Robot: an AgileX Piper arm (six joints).
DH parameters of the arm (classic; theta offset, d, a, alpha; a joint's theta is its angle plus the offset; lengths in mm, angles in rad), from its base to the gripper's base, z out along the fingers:
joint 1: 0 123 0 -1.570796
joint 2: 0.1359 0 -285 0
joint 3: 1.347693 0 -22 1.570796
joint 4: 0 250.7 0 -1.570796
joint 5: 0 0 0 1.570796
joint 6: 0 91 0 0
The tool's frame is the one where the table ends.
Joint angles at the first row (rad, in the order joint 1, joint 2, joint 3, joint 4, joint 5, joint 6):
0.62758, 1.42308, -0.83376, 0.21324, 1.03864, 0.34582
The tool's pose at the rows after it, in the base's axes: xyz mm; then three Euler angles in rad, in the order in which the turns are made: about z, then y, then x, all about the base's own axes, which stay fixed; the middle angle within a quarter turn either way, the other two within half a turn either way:
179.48 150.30 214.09 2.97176 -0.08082 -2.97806
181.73 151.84 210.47 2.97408 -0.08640 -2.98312
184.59 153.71 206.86 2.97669 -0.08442 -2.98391
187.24 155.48 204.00 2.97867 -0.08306 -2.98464
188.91 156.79 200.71 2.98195 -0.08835 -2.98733
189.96 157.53 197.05 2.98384 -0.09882 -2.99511
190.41 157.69 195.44 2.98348 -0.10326 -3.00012
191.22 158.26 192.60 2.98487 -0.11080 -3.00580
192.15 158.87 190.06 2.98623 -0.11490 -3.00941
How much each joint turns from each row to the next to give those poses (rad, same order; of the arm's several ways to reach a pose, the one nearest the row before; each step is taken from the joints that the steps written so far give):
0.00002, 0.01823, -0.00500, -0.00379, -0.00387, -0.00007
0.00000, 0.01768, -0.00230, 0.00000, -0.00772, 0.00000
-0.00002, 0.01743, -0.00232, -0.00002, -0.01610, -0.00001
0.00001, 0.01558, -0.00393, 0.00000, -0.01223, 0.00000
-0.00001, 0.01481, -0.00131, 0.00210, -0.00728, -0.00001
0.00000, 0.01492, -0.00002, 0.00000, -0.00165, 0.00001
-0.00001, 0.00644, -0.00001, -0.00178, 0.00000, -0.00002
0.00002, 0.01149, -0.00002, 0.00000, -0.00189, 0.00002
-0.00001, 0.01016, 0.00001, 0.00000, -0.00463, -0.00001

